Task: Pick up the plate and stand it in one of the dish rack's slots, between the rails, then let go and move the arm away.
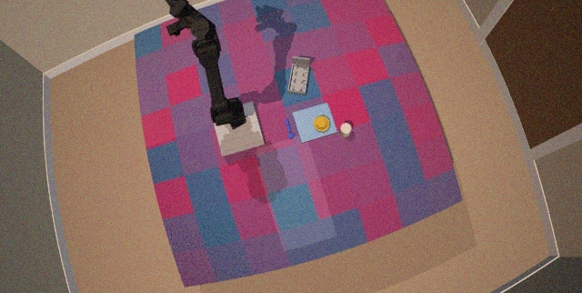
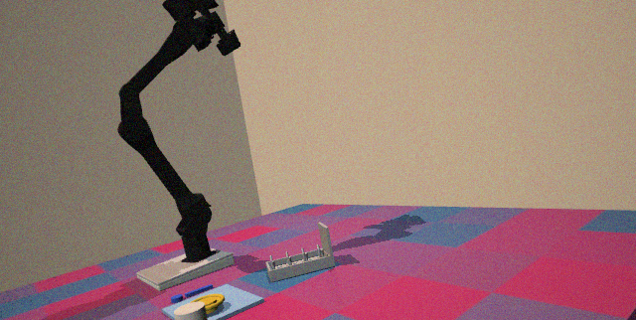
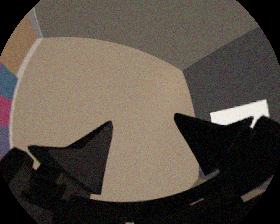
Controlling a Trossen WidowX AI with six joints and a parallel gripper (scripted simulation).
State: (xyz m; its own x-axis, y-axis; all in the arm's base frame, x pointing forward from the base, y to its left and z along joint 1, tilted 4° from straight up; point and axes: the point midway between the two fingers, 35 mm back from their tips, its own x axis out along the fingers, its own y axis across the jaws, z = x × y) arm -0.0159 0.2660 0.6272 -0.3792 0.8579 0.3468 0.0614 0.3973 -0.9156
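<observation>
Now: gripper tip 34 cm short of the yellow plate, 44 cm to the left of it and 66 cm above it. From my gripper tip the other things lie so: grey dish rack: 35 cm ahead, 22 cm to the right, 65 cm below; then blue spoon: 21 cm ahead, 40 cm to the right, 67 cm below; then light blue square mat: 32 cm ahead, 42 cm to the right, 67 cm below.
</observation>
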